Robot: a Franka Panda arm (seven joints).
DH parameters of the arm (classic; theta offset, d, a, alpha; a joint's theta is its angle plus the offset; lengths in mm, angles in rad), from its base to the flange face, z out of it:
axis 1: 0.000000 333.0 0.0 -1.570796
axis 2: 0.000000 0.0 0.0 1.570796
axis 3: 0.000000 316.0 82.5 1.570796
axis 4: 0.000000 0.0 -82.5 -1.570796
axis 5: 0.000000 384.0 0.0 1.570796
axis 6: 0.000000 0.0 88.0 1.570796
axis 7: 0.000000 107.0 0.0 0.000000
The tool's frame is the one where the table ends.
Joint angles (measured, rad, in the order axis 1, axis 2, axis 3, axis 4, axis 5, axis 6, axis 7), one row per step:
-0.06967 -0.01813 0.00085 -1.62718 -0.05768 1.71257 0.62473
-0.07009 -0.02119 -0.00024 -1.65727 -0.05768 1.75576 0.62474
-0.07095 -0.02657 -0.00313 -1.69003 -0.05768 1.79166 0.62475
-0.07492 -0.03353 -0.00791 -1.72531 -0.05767 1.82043 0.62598
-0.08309 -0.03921 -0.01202 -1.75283 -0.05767 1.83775 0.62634
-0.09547 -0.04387 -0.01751 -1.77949 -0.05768 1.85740 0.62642
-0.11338 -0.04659 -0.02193 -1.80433 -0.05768 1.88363 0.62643
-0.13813 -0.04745 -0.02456 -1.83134 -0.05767 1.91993 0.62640
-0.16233 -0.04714 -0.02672 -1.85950 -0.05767 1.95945 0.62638
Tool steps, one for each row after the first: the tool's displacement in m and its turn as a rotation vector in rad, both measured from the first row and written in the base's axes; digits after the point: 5 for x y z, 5 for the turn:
0.00223 -0.00075 -0.00865 -0.00097 -0.01606 0.00097
0.00260 -0.00270 -0.01806 -0.00135 -0.02452 -0.00073
0.00117 -0.00740 -0.02857 -0.00097 -0.02502 -0.00905
-0.00104 -0.01408 -0.03718 -0.00035 -0.02053 -0.02070
-0.00336 -0.02387 -0.04573 0.00017 -0.01820 -0.03753
-0.00516 -0.03615 -0.05382 0.00007 -0.02230 -0.05837
-0.00673 -0.05123 -0.06301 -0.00086 -0.03239 -0.08367
-0.00844 -0.06571 -0.07309 -0.00212 -0.04335 -0.10779

